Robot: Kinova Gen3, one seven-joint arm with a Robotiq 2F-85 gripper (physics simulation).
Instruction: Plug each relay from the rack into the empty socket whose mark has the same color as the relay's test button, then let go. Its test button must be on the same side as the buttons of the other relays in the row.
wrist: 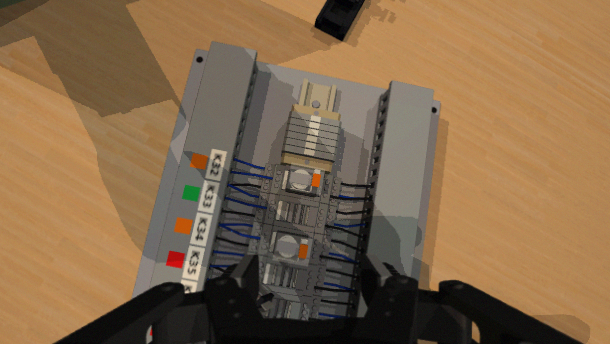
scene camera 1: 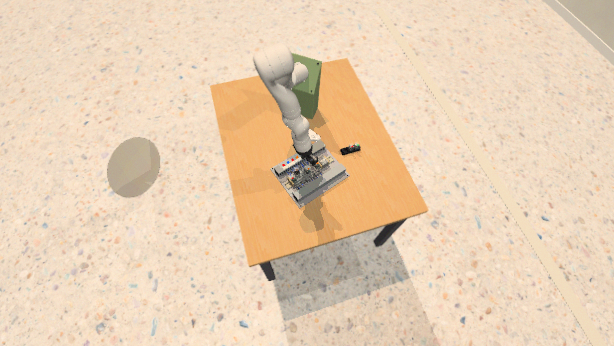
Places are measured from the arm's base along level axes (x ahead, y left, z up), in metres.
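Where they show: gripper, between the fingertips: [wrist: 309, 272] [scene camera 1: 308, 161]; arm's base, origin of its link: [scene camera 1: 299, 72].
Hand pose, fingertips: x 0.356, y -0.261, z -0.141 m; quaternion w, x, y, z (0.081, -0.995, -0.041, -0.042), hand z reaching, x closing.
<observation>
Each offset is from my fingertips to the top centre of the thing. "spot": to the spot under its first point. Level surfaces: height alone.
My gripper [scene camera 1: 313, 161] [wrist: 309, 272] is open over the grey wiring panel [scene camera 1: 325, 179] [wrist: 407, 150]. Relays with orange buttons on the right sit at K32 {dx +0.000, dy +0.059, dz -0.070 m} [wrist: 300, 180] and K34 {dx -0.006, dy +0.004, dz -0.070 m} [wrist: 289, 247] in the wrist view. The K33 socket [wrist: 294, 212], beside a green mark {dx -0.094, dy +0.042, dz -0.097 m} [wrist: 191, 193], and the K35 socket [wrist: 282, 275], beside a red mark {dx -0.100, dy -0.013, dz -0.097 m} [wrist: 175, 259], are empty. A small dark piece {dx -0.040, dy -0.039, dz -0.083 m} [wrist: 266, 300] lies tilted near a slotted socket low between the fingers; what it belongs to is unclear. The black rack {dx +0.041, dy +0.279, dz -0.117 m} [scene camera 1: 345, 151] [wrist: 340, 21] carries red and green buttons in the scene view.
Wire ducts {spot: dx -0.073, dy +0.131, dz -0.097 m} [wrist: 227, 95] flank the socket row and stand beside it lengthwise. A terminal block {dx +0.005, dy +0.097, dz -0.093 m} [wrist: 313, 137] stands at the row's far end. A tall green box [scene camera 1: 313, 102] stands behind the panel on the wooden table {dz -0.139 m} [scene camera 1: 370, 190]. The fingers hide the lower sockets.
</observation>
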